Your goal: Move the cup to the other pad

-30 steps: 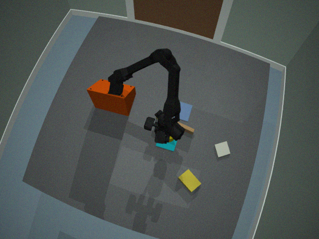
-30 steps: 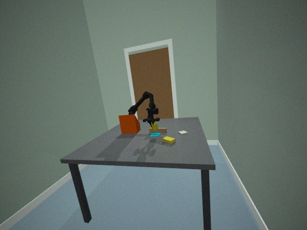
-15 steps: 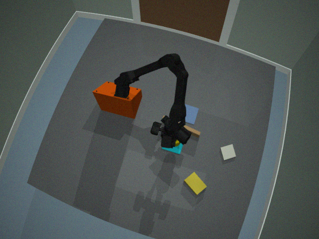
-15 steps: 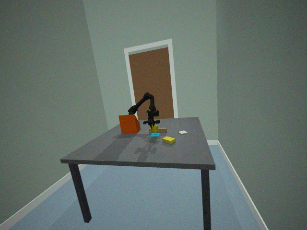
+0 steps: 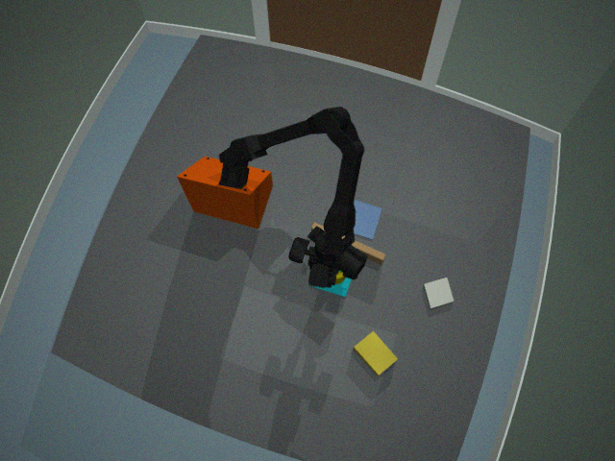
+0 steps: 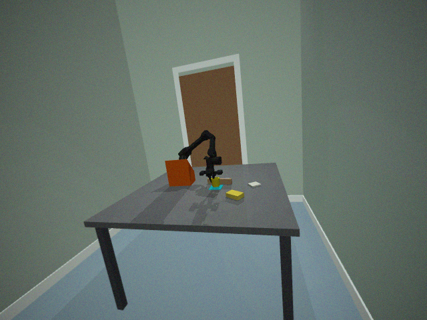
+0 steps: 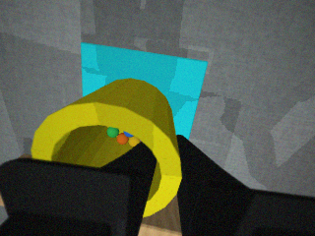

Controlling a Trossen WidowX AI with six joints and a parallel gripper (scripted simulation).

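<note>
Right now the cyan pad is 50 mm below my gripper tip and 30 mm ahead of it. Also, from my gripper tip: yellow block 210 mm to the right, 180 mm ahead, 30 mm below; wooden bar 90 mm to the left, 50 mm ahead, 30 mm below; white block 340 mm ahead, 40 mm below, 10 mm to the right.
</note>
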